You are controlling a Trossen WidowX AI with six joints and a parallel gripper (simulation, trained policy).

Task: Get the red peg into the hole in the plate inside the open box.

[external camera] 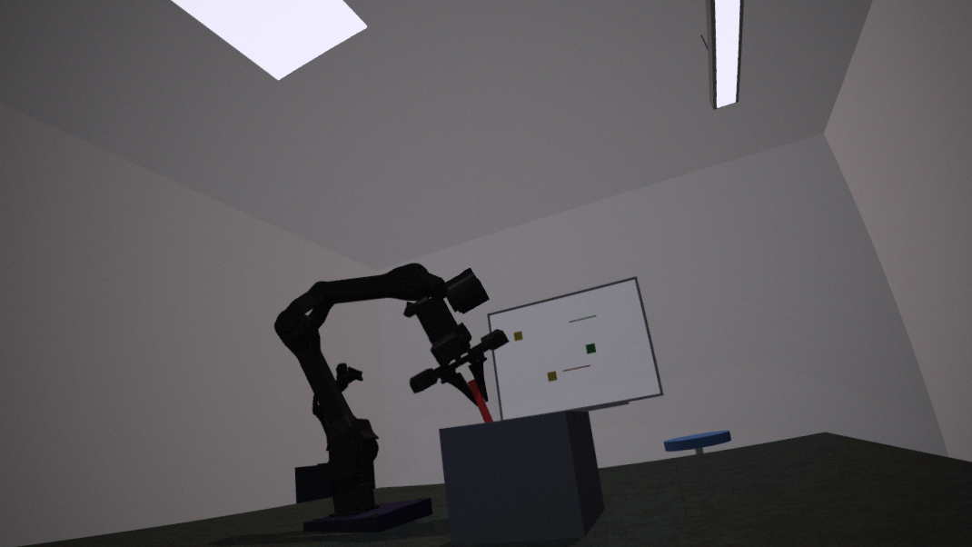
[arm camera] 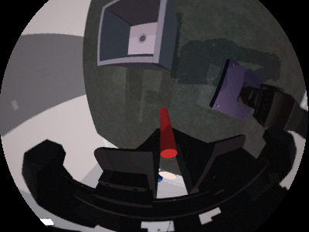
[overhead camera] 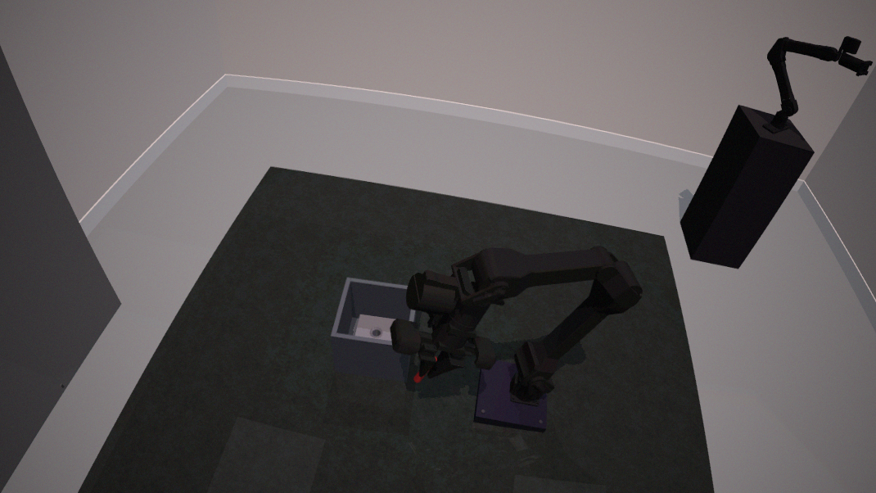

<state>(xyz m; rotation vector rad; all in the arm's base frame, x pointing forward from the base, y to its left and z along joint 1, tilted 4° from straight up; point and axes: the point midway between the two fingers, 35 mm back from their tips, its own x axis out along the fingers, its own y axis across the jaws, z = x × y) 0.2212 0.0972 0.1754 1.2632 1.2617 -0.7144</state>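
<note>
The pale plate is 16 cm to the right of my gripper tip, 13 cm below it and 13 cm ahead of it. From my gripper tip the other things lie so: red peg: 1 cm to the right.
</note>
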